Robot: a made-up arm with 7 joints.
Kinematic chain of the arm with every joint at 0, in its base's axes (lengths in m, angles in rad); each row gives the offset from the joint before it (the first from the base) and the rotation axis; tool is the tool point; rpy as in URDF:
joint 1: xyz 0 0 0.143 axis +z
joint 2: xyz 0 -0.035 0.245 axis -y
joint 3: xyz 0 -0.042 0.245 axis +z
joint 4: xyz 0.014 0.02 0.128 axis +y
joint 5: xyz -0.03 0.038 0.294 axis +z
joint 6: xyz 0 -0.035 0.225 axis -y
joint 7: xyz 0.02 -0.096 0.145 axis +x
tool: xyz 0 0 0 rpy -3.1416 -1.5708 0
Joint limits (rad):
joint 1: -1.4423..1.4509
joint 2: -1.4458..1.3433
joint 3: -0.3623..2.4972
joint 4: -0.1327..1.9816
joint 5: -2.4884..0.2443
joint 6: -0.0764..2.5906
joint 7: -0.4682..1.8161
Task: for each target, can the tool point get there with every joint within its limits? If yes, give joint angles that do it. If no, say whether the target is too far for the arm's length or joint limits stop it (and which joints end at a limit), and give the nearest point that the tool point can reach.
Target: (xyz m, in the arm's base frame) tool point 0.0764 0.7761 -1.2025
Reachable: no: too far | nearest point 0.1021 0.5321 -0.2506 | short by 0.983 m
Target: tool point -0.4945 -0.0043 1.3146
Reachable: yes | joints -0.0697 0.2622 2.2365 0.4263 -2.0937 0.4456 0.6986
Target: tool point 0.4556 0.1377 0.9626
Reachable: yes | joints -0.6211 -0.9557 1.7127 1.4065 -1.8549 1.8120 0.5542
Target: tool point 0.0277 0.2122 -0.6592
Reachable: no: joint limits stop it (at a limit: joint 1, joint 2, joint 4, joint 5) | nearest point 0.0628 0.2789 -0.2652 | short by 0.401 m
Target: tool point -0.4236 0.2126 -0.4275
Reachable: no: joint limits stop it (at a limit: joint 2, joint 3, joint 5) | nearest point -0.3993 0.2004 -0.1822 | short by 0.247 m
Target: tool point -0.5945 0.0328 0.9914
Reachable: yes | joints 0.9466 0.6903 1.1868 1.4064 -1.0552 0.9969 0.0760
